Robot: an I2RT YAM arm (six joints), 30 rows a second.
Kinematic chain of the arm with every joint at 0, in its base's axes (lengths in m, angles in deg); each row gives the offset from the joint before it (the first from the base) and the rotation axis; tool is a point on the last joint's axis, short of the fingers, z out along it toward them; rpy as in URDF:
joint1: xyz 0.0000 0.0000 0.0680 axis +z
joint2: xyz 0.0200 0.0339 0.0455 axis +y
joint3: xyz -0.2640 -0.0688 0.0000 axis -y
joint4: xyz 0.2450 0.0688 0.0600 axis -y
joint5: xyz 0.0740 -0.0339 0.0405 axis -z
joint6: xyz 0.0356 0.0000 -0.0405 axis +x
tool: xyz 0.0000 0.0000 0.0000 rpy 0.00 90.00 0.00
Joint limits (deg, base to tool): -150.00..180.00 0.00..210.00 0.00..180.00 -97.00..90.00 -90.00..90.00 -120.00..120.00
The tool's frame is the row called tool.
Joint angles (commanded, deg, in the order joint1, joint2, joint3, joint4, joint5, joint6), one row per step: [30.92, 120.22, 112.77, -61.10, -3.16, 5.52]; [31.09, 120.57, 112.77, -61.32, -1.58, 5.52]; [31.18, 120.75, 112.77, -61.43, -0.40, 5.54]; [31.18, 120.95, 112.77, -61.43, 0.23, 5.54]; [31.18, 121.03, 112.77, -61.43, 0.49, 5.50]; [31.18, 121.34, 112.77, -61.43, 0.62, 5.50]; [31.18, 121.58, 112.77, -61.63, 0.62, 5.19]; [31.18, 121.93, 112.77, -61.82, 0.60, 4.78]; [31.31, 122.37, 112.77, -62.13, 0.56, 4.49]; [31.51, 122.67, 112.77, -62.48, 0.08, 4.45]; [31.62, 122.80, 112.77, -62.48, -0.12, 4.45]
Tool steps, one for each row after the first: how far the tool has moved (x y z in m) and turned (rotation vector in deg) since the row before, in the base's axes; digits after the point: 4 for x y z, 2 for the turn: [0.0003, 0.0006, -0.0028, -1.56, -0.27, -0.40]; [0.0003, 0.0001, -0.0014, -1.09, -0.32, -0.35]; [0.0006, -0.0001, -0.0015, -0.61, -0.13, -0.22]; [0.0003, 0.0000, -0.0006, -0.26, -0.06, -0.05]; [0.0007, 0.0003, -0.0023, -0.26, 0.20, -0.04]; [0.0002, 0.0001, -0.0019, -0.32, 0.32, 0.29]; [0.0004, 0.0003, -0.0027, -0.38, 0.41, 0.39]; [-0.0001, 0.0012, -0.0035, -0.44, 0.62, 0.42]; [-0.0009, 0.0016, -0.0024, 0.04, 0.79, 0.39]; [-0.0003, 0.0010, -0.0010, 0.09, 0.21, 0.17]
